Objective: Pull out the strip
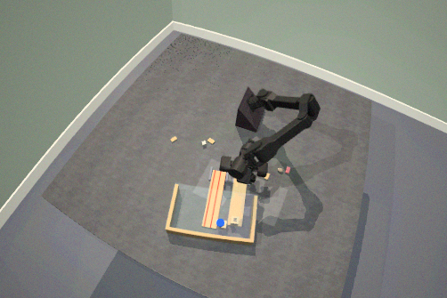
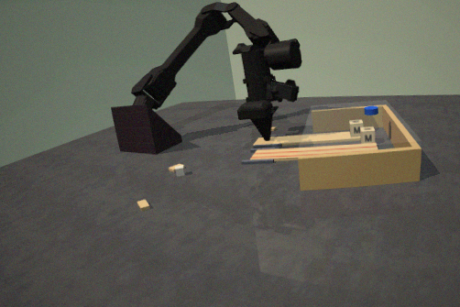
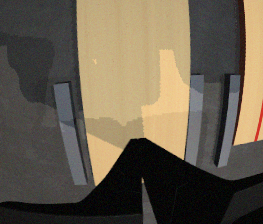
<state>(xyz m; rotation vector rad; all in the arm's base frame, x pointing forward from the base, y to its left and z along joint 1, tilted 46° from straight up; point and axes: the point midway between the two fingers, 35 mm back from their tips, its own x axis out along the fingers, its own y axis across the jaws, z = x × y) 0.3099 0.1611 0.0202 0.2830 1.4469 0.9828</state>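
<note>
Right now the wooden strip is 9 cm ahead of my gripper tip and 4 cm to the left of it. The rest, counted from my gripper tip: blue disc: 24 cm ahead, 4 cm to the left, 6 cm above.
</note>
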